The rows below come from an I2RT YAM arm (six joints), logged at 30 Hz.
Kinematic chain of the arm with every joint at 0, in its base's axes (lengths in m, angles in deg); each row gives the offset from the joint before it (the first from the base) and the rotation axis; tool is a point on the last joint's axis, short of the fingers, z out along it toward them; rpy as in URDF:
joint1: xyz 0 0 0.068 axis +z
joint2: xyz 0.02 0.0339 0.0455 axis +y
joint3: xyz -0.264 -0.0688 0 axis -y
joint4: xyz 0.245 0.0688 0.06 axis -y
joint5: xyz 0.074 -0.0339 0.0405 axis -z
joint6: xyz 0.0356 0 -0.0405 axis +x
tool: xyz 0 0 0 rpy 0 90 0
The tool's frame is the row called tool.
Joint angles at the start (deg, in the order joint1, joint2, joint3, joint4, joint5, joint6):
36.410 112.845 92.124 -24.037 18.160 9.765
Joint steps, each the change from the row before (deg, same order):
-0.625 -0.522 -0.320 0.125 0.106 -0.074
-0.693 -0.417 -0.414 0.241 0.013 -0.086
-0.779 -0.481 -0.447 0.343 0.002 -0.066
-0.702 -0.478 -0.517 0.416 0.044 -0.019
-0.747 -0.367 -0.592 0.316 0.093 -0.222
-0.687 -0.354 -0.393 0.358 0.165 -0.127
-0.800 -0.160 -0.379 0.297 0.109 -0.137
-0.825 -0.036 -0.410 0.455 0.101 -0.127
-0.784 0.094 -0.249 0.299 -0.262 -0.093
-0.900 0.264 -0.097 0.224 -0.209 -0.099
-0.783 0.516 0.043 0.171 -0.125 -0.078
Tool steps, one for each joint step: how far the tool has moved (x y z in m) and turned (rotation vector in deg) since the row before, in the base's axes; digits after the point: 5 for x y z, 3 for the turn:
0.00145 -0.00508 0.00226 0.078 -0.319 -0.651
0.00184 -0.00534 0.00107 0.071 -0.216 -0.645
0.00205 -0.00595 0.00148 0.165 -0.319 -0.737
0.00162 -0.00550 0.00114 0.171 -0.332 -0.721
0.00173 -0.00582 -0.00025 -0.170 -0.137 -0.670
0.00180 -0.00524 0.00086 -0.019 -0.343 -0.725
0.00252 -0.00574 -0.00058 -0.126 -0.118 -0.791
0.00291 -0.00571 -0.00145 -0.114 -0.115 -0.817
0.00297 -0.00505 -0.00174 0.061 0.121 -0.532
0.00384 -0.00563 -0.00221 -0.018 0.183 -0.683
0.00406 -0.00457 -0.00333 -0.128 0.302 -0.641

